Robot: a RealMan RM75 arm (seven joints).
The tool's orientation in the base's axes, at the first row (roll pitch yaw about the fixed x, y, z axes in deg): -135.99 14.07 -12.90
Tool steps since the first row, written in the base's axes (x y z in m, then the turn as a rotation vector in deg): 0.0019 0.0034 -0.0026 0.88 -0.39 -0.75; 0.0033 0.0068 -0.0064 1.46 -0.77 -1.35; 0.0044 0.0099 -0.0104 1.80 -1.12 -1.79; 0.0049 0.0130 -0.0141 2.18 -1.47 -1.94; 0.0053 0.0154 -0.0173 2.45 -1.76 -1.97; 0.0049 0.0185 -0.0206 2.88 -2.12 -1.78
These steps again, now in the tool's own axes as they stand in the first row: 0.0017 -0.0011 0.0042 1.10 0.48 0.23; 0.0032 -0.0013 0.0093 1.88 0.95 0.37; 0.0045 -0.0010 0.0143 2.38 1.36 0.42; 0.0052 -0.0007 0.0191 2.85 1.57 0.27; 0.0059 -0.0003 0.0230 3.18 1.70 0.08; 0.0056 0.0000 0.0275 3.61 1.67 -0.32
